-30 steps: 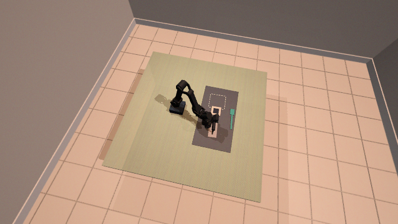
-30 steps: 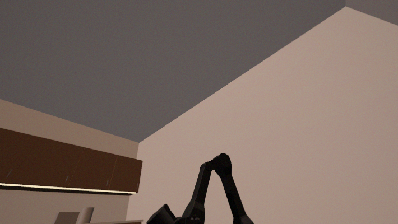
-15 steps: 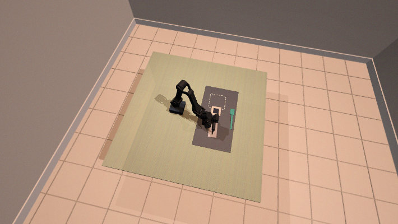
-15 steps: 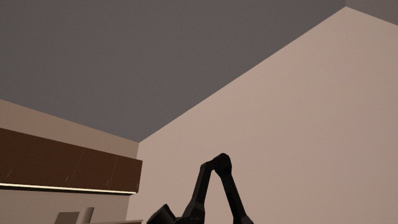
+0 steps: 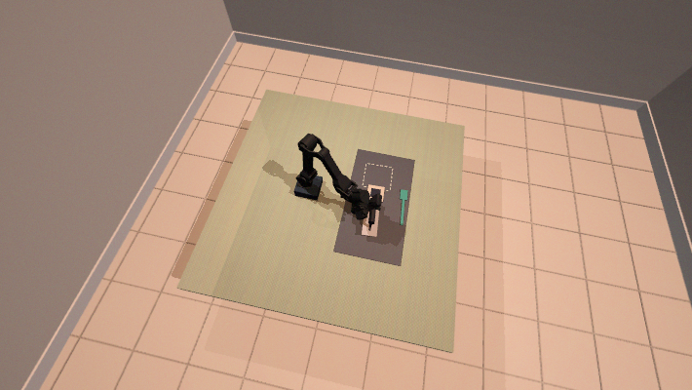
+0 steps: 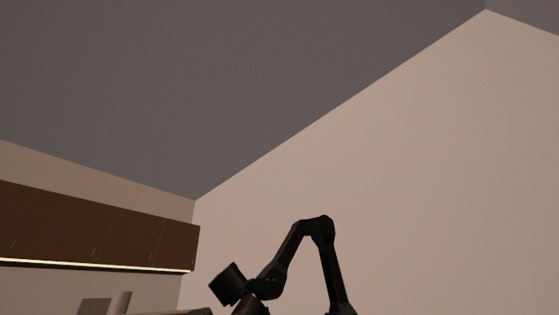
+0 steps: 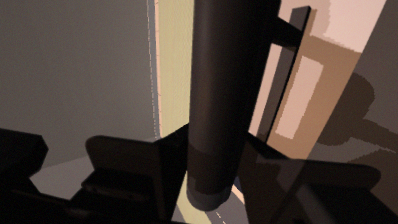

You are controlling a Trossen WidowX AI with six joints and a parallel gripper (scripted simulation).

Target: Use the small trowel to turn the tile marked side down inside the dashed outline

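Now: gripper tip 20 mm past the dark mat, 90 mm to the right of it and 120 mm above it. From my gripper tip the other things lie so: tile 40 mm behind, 140 mm to the left, 90 mm below; teal flat tool 120 mm ahead, 130 mm to the left, 90 mm below.
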